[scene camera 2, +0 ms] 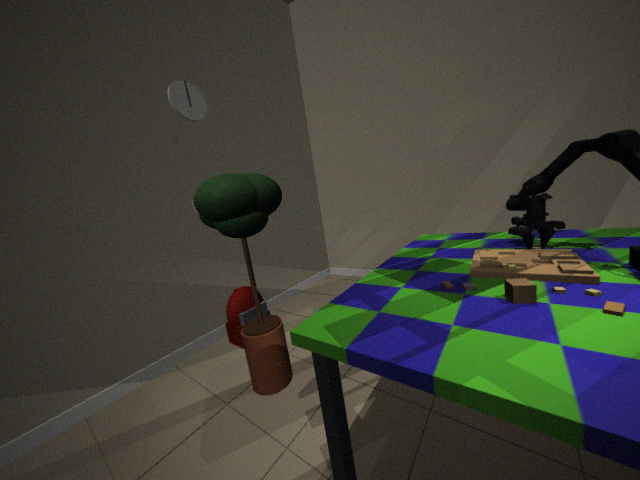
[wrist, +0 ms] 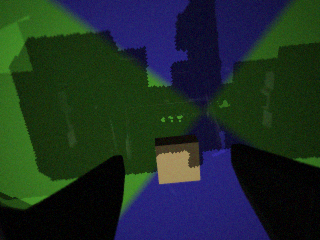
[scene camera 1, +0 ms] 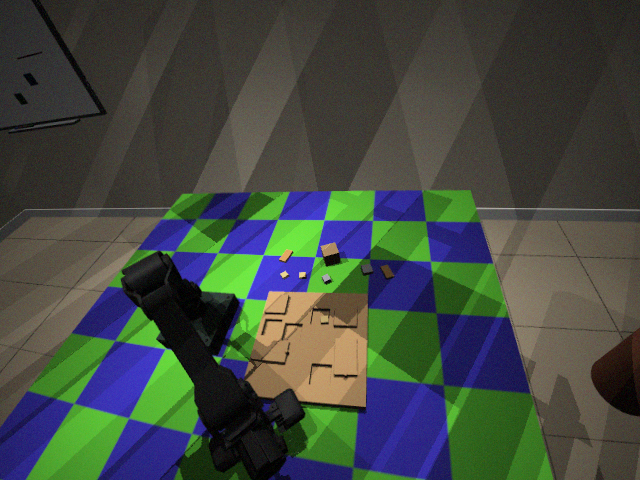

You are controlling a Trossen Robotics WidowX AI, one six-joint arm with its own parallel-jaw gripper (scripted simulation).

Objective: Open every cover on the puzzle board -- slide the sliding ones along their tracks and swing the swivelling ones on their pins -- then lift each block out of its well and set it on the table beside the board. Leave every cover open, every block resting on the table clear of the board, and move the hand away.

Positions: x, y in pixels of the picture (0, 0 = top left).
Labels:
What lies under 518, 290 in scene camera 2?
A brown cube.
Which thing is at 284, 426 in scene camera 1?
My gripper.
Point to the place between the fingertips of my gripper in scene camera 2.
At 536, 248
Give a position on a tan puzzle board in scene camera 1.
309, 368

